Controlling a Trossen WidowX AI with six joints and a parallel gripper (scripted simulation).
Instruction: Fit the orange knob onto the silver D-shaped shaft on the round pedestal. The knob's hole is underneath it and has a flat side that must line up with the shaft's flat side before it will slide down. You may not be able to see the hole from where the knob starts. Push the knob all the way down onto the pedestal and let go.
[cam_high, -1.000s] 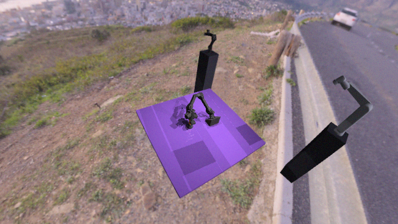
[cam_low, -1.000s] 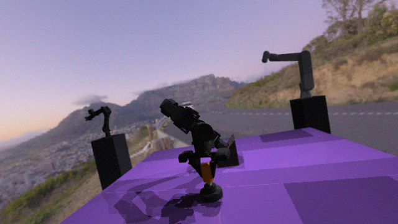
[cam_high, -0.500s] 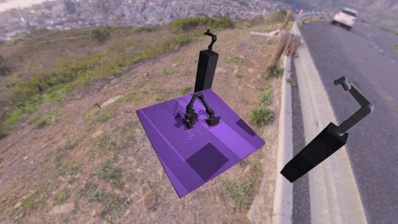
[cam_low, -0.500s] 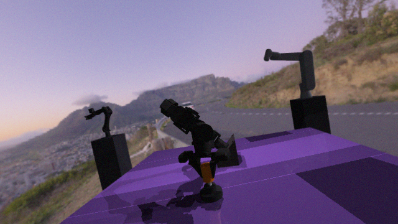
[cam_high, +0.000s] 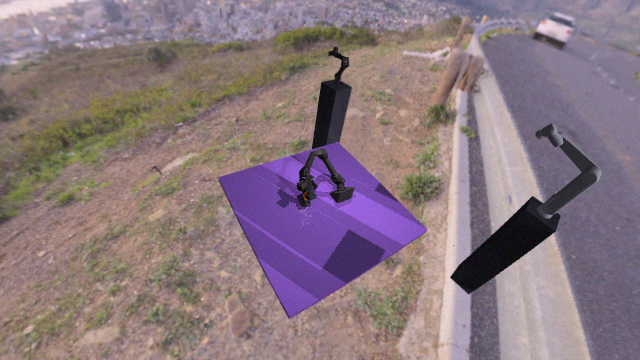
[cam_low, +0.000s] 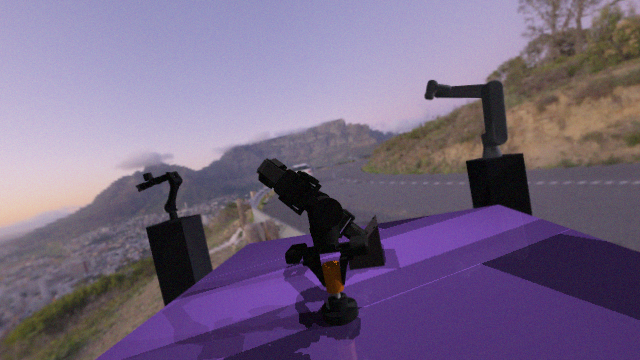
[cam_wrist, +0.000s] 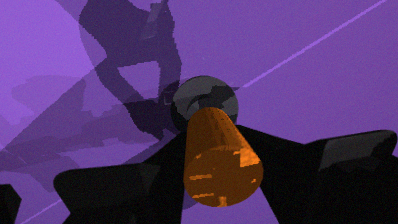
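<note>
The orange knob is 3 cm above my gripper tip. The rest, counted from my gripper tip: round pedestal: 4 cm below.
</note>
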